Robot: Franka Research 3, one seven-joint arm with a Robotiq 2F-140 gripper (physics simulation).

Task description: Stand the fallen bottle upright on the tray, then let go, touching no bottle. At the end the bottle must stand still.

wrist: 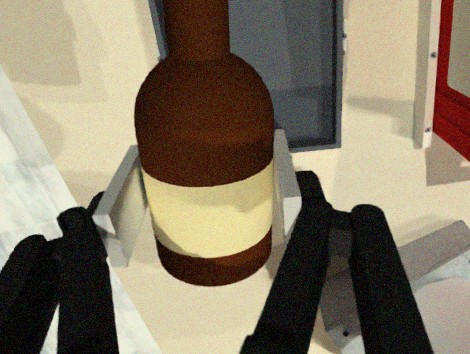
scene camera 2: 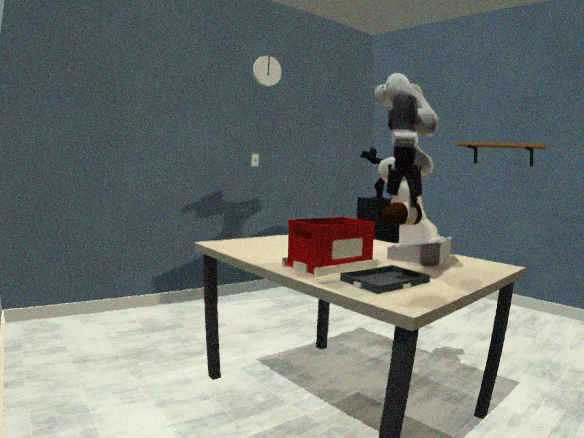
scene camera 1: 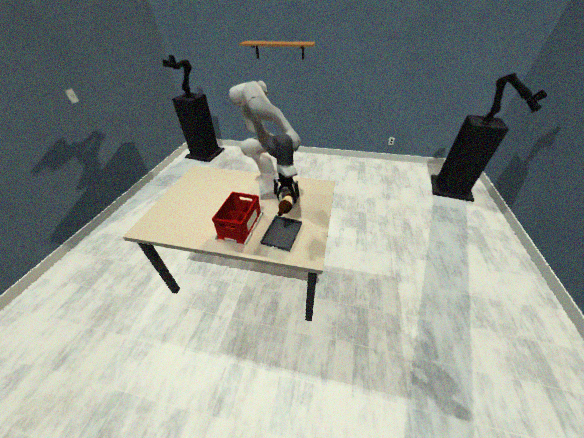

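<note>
The brown bottle (scene camera 1: 285, 206) (scene camera 2: 395, 213) (wrist: 205, 125) with a cream label is held in the air, well off upright, above the table behind the tray. In the wrist view its neck points to the top edge, over part of the tray, and its base is toward the bottom. My gripper (scene camera 1: 287, 195) (scene camera 2: 407, 204) (wrist: 209, 159) is shut on the bottle, with one grey pad on each side of the label. The dark shallow tray (scene camera 1: 281, 233) (scene camera 2: 385, 277) (wrist: 305, 75) lies flat on the table. The neck's tip is cut off in the wrist view.
A red crate (scene camera 1: 230, 231) (scene camera 2: 310, 247) (wrist: 452, 120) stands beside the tray, with pale strips along its base. The table (scene camera 1: 185, 210) (scene camera 2: 245, 250) carries the arm's base behind them. Two black pedestals (scene camera 1: 197, 125) (scene camera 1: 467, 155) with dark arms stand beyond the table.
</note>
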